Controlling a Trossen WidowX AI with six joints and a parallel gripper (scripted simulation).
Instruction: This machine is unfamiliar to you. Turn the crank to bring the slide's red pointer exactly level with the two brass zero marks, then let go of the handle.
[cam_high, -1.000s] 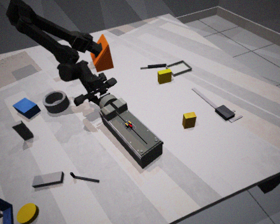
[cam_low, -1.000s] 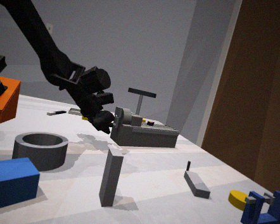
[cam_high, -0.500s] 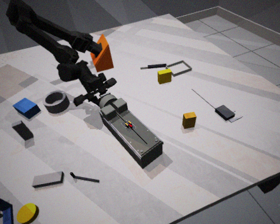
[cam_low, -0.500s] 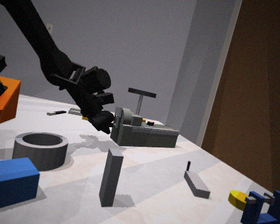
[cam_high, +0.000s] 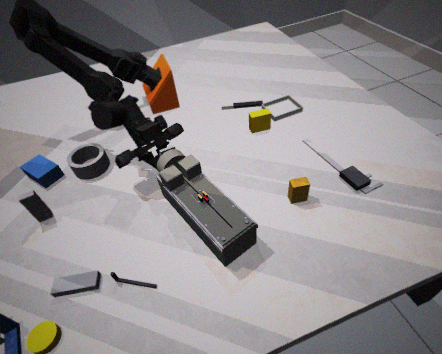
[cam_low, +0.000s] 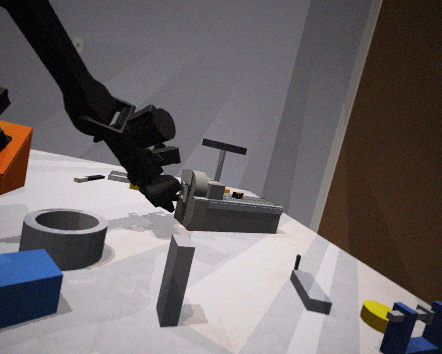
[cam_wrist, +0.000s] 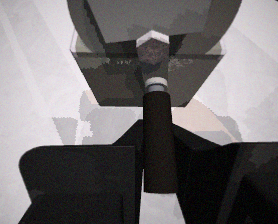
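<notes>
Right now my gripper tip is 16 cm short of the red pointer, 8 cm to the right of it and 5 cm below it. Also, from my gripper tip: black hex key (25 cm ahead, 12 cm to the right, 2 cm below); dark crank handle (2 cm behind, 1 cm to the right, 3 cm above); blue block (14 cm behind, 34 cm to the right, 1 cm below).
</notes>
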